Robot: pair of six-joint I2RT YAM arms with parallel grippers.
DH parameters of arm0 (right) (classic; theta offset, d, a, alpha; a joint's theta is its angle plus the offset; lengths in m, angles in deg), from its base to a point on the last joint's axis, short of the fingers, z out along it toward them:
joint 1: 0 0.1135 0.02 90
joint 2: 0 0 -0.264 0
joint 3: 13.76 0 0.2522 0
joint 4: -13.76 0 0.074 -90
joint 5: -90 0 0 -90
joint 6: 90 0.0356 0 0
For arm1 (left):
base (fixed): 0 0 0 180
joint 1: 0 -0.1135 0.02 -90
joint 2: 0 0 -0.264 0
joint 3: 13.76 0 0.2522 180
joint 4: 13.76 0 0.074 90
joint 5: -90 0 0 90
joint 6: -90 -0.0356 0 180
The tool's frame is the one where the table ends.
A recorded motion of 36 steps. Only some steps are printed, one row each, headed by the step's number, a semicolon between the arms.
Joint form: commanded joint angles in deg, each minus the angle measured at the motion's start. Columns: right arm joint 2, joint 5, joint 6, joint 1, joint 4, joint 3; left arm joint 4, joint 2, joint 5, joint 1, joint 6, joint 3.
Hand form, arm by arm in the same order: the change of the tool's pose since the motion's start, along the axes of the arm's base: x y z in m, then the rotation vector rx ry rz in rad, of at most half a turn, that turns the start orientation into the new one. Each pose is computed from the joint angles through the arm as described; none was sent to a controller.
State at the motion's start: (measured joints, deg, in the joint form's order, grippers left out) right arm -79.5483 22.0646 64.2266 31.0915 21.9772 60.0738; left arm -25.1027 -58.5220 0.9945 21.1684 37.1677 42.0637
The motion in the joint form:
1: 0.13 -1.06 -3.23 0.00 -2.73 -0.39; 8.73 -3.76 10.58 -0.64 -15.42 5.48
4: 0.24 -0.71 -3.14 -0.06 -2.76 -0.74; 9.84 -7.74 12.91 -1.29 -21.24 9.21
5: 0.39 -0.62 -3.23 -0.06 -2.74 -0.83; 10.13 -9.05 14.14 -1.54 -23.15 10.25
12: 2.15 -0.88 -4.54 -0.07 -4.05 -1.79; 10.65 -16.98 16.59 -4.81 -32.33 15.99
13: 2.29 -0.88 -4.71 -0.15 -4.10 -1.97; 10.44 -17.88 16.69 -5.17 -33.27 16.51
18: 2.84 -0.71 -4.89 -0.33 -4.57 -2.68; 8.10 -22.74 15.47 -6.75 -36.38 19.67
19: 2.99 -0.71 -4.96 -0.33 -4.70 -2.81; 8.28 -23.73 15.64 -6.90 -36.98 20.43
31: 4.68 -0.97 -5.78 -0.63 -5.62 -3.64; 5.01 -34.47 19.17 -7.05 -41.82 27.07
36: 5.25 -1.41 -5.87 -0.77 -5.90 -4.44; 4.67 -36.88 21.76 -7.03 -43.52 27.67
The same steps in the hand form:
1: 0.0000 -0.0007 -0.0068 -0.0609 0.0000 -0.0194; 0.0180 0.0031 0.0028 0.2879 0.0517 0.2181
4: -0.0005 -0.0012 -0.0085 -0.0623 0.0052 -0.0142; 0.0347 0.0017 0.0070 0.3957 0.0570 0.2733
5: -0.0011 -0.0015 -0.0082 -0.0625 0.0027 -0.0127; 0.0403 0.0017 0.0071 0.4323 0.0632 0.2989
12: -0.0075 -0.0056 -0.0073 -0.0811 -0.0078 -0.0174; 0.0774 0.0090 0.0040 0.6111 0.0972 0.3913
13: -0.0078 -0.0063 -0.0078 -0.0837 -0.0087 -0.0188; 0.0817 0.0099 0.0030 0.6286 0.0992 0.3984
18: -0.0095 -0.0084 -0.0102 -0.0913 -0.0018 -0.0186; 0.1044 0.0124 0.0011 0.6762 0.0823 0.4082
19: -0.0101 -0.0087 -0.0105 -0.0930 -0.0011 -0.0185; 0.1088 0.0123 -0.0001 0.6898 0.0885 0.4115
31: -0.0153 -0.0138 -0.0088 -0.1024 -0.0112 -0.0282; 0.1542 0.0039 -0.0174 0.7825 0.1092 0.4680
36: -0.0169 -0.0160 -0.0114 -0.1083 -0.0045 -0.0379; 0.1630 0.0031 -0.0287 0.8264 0.1432 0.5009

